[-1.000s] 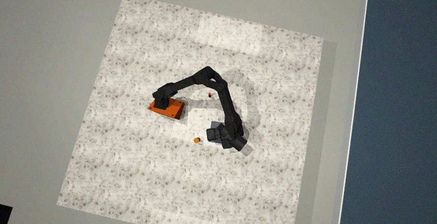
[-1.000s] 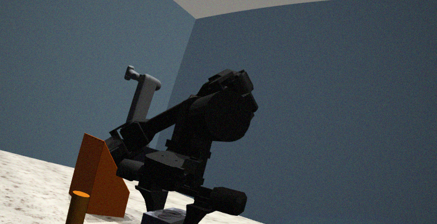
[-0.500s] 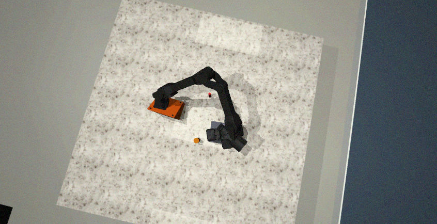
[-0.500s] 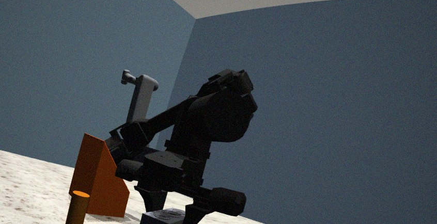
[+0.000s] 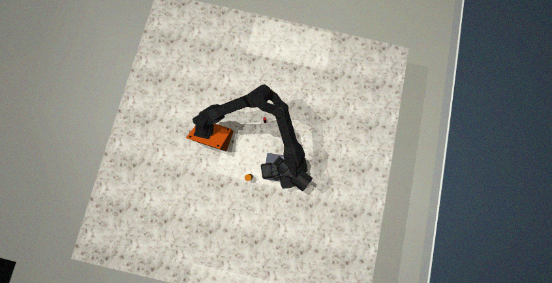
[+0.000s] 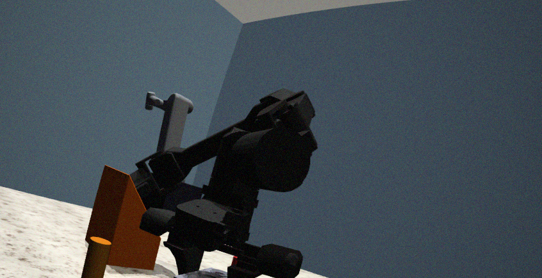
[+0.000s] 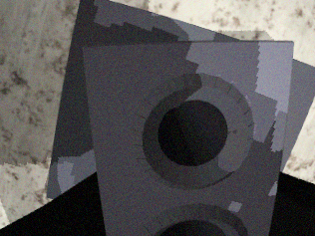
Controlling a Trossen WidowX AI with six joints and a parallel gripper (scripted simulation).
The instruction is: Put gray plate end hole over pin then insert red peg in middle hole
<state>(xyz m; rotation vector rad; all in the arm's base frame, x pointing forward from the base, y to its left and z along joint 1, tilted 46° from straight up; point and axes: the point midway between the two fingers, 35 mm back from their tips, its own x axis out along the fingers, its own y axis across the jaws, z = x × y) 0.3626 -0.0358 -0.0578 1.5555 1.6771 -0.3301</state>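
The base lies 1 cm behind my gripper tip, 1 cm to the left of it and 4 cm below it. From my gripper tip the other things lie so: small orange cylinder (14 cm behind, 7 cm to the right, 1 cm below); red peg (13 cm behind, 19 cm to the left, 1 cm below); gray plate (3 cm above).
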